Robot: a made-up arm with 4 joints. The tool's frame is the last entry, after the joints.
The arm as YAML. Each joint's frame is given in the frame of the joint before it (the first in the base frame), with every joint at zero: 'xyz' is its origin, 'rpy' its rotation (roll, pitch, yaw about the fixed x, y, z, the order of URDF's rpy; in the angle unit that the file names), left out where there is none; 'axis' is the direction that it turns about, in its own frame. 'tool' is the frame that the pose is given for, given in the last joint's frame.
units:
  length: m
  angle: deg
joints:
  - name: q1
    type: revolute
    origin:
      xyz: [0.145, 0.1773, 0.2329]
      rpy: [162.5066, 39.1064, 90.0]
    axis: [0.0, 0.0, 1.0]
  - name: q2
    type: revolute
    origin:
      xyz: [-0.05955, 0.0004, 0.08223]
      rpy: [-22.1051, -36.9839, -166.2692]
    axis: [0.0, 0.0, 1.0]
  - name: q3
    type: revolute
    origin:
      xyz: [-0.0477, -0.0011, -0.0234]
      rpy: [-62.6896, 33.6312, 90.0]
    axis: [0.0, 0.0, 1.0]
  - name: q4
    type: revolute
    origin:
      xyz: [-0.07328, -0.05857, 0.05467]
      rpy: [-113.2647, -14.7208, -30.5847]
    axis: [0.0, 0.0, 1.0]
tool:
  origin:
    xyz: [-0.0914, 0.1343, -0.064]
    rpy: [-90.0, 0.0, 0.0]
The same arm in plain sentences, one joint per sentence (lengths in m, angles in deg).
The arm has four revolute joints in a row. What follows holds with every joint at zero, and every direction is one of the base frame's. Joint 1 is mounted 0.145 m along +x and 0.1773 m along +y and 0.2329 m along +z from the base frame's origin and rotates about the direction (0.300595, -0.601591, -0.740089). Joint 2 is mounted 0.0251 m along +x and 0.0956 m along -y and 0.0232 m along -z from joint 1 and rotates about -z. Joint 3 is mounted 0.0011 m along +x and 0.0477 m along +y and 0.0234 m along +z from joint 2 and rotates about the direction (-0.25411, 0.888534, -0.382015). Joint 4 is mounted 0.0183 m along +x and 0.0217 m along +y and 0.1048 m along -z from joint 3 and rotates about +z. The tool frame, which is the frame that the pose is given for, is mounted 0.0914 m along +x and 0.1343 m along -y and 0.064 m along -z from joint 4; its axes are the base frame's turned by roll -90, pitch 0 and yaw -180 deg (as in URDF: about the fixed x, then y, then z).
